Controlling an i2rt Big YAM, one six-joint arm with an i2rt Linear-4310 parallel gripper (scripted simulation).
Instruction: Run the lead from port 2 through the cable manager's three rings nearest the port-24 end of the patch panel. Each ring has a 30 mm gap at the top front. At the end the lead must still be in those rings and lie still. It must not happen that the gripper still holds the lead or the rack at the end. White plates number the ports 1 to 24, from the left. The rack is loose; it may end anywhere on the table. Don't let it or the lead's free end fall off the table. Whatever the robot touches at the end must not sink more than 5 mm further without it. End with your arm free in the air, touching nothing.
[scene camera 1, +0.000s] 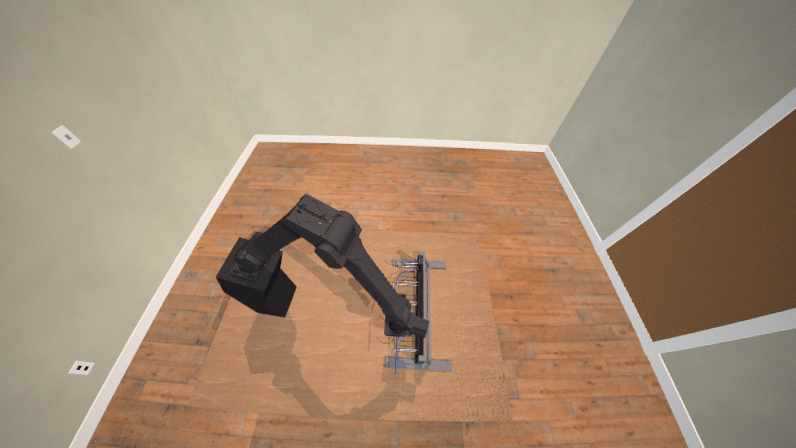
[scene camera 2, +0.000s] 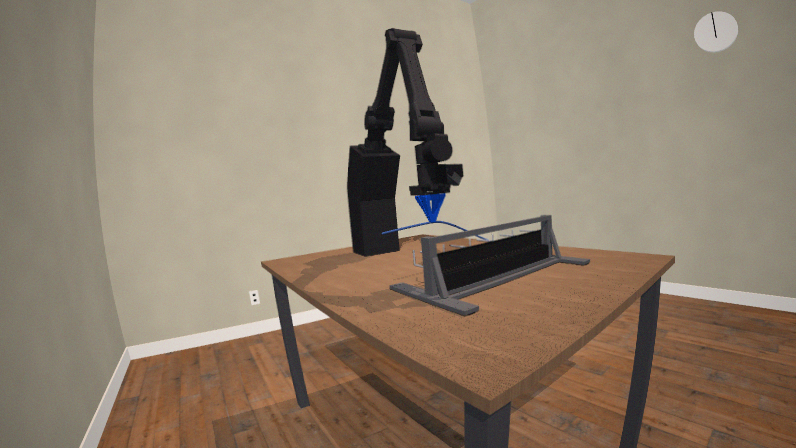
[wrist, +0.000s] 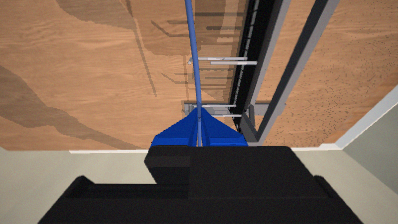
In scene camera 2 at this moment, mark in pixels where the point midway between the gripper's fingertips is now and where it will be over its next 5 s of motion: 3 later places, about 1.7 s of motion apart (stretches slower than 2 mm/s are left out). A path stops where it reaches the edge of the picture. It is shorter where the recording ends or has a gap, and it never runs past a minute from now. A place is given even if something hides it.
My gripper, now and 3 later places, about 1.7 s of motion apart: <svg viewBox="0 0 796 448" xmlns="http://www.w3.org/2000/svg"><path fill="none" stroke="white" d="M432 222L431 249L435 259L442 247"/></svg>
